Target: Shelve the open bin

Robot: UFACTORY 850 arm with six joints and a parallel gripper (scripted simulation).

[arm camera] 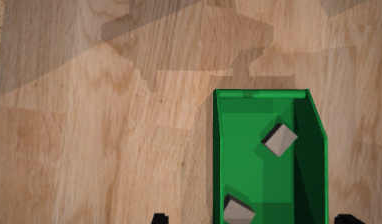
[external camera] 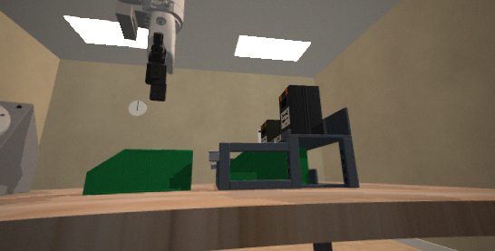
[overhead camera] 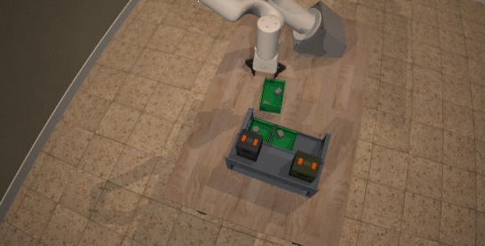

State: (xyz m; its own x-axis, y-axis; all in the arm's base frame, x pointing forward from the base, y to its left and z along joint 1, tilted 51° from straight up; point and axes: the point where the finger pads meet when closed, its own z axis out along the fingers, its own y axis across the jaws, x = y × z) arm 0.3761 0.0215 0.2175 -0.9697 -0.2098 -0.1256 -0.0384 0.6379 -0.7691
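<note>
The green bin is 1 cm behind my hand, 5 cm to the left of it and 16 cm below it. From my hand the other things lie so: olive box (36 cm ahead, 24 cm to the left, 5 cm below); then grey shelf (27 cm ahead, 13 cm to the left, 13 cm below); then black box (32 cm ahead, 1 cm to the left, 3 cm below).
</note>
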